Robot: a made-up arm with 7 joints.
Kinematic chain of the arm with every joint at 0, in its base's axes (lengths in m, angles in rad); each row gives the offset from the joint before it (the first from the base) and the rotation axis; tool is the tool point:
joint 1: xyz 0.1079 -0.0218 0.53 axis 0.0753 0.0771 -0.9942
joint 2: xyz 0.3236 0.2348 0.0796 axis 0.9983 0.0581 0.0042
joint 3: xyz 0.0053 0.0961 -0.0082 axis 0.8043 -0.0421 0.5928
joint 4: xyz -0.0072 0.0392 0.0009 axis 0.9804 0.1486 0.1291
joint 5: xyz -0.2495 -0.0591 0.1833 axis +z
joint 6: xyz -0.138 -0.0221 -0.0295 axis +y
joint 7: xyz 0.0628 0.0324 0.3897 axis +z
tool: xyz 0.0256 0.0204 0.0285
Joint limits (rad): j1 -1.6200..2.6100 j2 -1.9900..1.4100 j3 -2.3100..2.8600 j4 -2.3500..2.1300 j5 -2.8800..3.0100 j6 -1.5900..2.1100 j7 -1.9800..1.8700
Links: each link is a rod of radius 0.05 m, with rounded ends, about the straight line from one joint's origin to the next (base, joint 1, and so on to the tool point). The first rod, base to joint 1, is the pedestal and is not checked.
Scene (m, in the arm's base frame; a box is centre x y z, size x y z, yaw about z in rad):
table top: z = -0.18
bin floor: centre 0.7 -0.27 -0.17 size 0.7 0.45 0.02 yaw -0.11
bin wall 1: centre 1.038 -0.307 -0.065 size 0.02 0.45 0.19 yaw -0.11
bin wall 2: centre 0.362 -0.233 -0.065 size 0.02 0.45 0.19 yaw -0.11
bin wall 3: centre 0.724 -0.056 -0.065 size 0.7 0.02 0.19 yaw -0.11
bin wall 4: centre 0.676 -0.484 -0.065 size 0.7 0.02 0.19 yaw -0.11
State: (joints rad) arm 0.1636 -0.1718 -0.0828 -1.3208 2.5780 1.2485 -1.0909
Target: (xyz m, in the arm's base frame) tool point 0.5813 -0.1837 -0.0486
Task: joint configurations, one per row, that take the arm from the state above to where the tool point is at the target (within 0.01 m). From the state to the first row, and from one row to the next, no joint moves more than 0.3 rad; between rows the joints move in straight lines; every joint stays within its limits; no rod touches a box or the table.
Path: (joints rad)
1: 0.4379 -0.1354 -0.1846 -1.3205 2.4729 1.2798 -1.1057
2: 0.7123 -0.0991 -0.2865 -1.3201 2.3679 1.3111 -1.1205
3: 0.9866 -0.0627 -0.3883 -1.3198 2.2628 1.3423 -1.1353
4: 1.2609 -0.0263 -0.4902 -1.3194 2.1577 1.3736 -1.1501
5: 1.5352 0.0101 -0.5920 -1.3191 2.0526 1.4049 -1.1649
6: 1.8096 0.0464 -0.6939 -1.3187 1.9476 1.4362 -1.1797
7: 1.7098 -0.1407 -0.7737 -1.3190 1.9864 1.1756 -1.1826
8: 1.6101 -0.3279 -0.8534 -1.3192 2.0251 0.9151 -1.1856
9: 1.5104 -0.5150 -0.9332 -1.3194 2.0639 0.6545 -1.1885

